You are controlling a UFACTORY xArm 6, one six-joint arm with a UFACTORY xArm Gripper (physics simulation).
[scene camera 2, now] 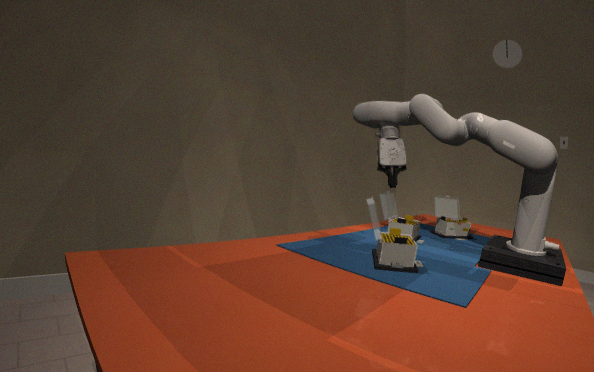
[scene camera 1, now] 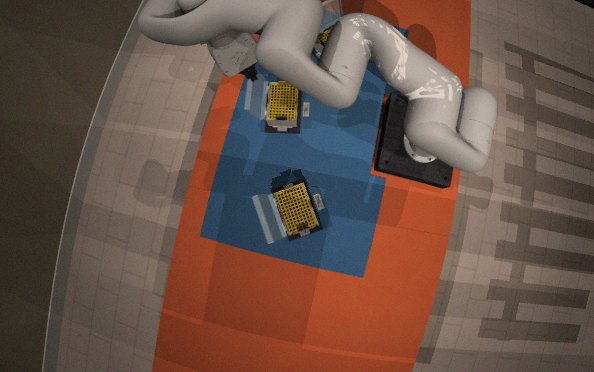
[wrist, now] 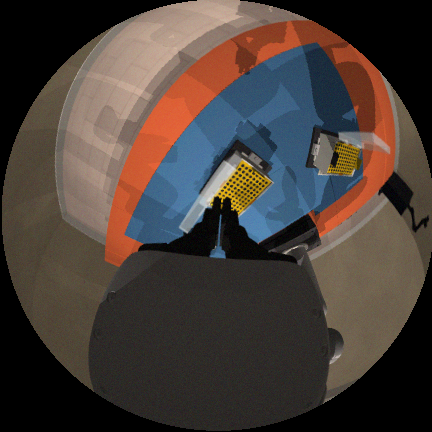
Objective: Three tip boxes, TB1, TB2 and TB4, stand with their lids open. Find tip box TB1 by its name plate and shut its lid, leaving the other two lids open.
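Frame: origin at the arm's base, x up, y back, z right, level; centimetres.
Seen in the pictures: gripper, fingertip midpoint: (scene camera 2: 392, 187) (scene camera 1: 253, 77) (wrist: 220, 209); arm's base, origin of the base link: (scene camera 2: 525, 249) (wrist: 294, 249).
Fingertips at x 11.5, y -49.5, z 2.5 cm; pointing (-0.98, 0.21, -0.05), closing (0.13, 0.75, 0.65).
Pixels of each thing's top centre, then the offset from my fingertips to it. Level surfaces: height alone.
- middle box, middle of its top: (wrist: 240, 197) (scene camera 1: 282, 99) (scene camera 2: 406, 217) dx -9.2, dy +7.1, dz -0.9 cm
- far box, middle of its top: (wrist: 349, 162) (scene camera 1: 338, 35) dx -9.2, dy +18.4, dz +24.7 cm
- blue mat, its level: dx -16.6 cm
- orange table, its level: dx -16.9 cm
TB1, the middle box (scene camera 1: 282, 102) (scene camera 2: 404, 230) (wrist: 245, 182), has a yellow tip rack and its clear lid (scene camera 1: 256, 95) (scene camera 2: 388, 205) (wrist: 207, 196) standing open and steep. My gripper (scene camera 1: 252, 76) (scene camera 2: 393, 185) (wrist: 220, 209) is shut and empty, pointing down close above this lid's top edge; whether it touches cannot be told. TB2, the far box (scene camera 1: 324, 36) (scene camera 2: 452, 227) (wrist: 345, 159), has its lid open; the arm partly hides it in scene camera 1. TB4, the near box (scene camera 1: 296, 209) (scene camera 2: 397, 251), has its lid (scene camera 1: 268, 219) (scene camera 2: 373, 218) open. The name plates are too small to read.
The boxes stand on a blue mat (scene camera 1: 340, 250) (scene camera 2: 450, 290) (wrist: 285, 80) on the orange table (scene camera 1: 250, 300) (scene camera 2: 225, 310) (wrist: 162, 120). The black arm base (scene camera 1: 392, 155) (scene camera 2: 520, 267) is beside the mat. The arm reaches over the far end of the mat.
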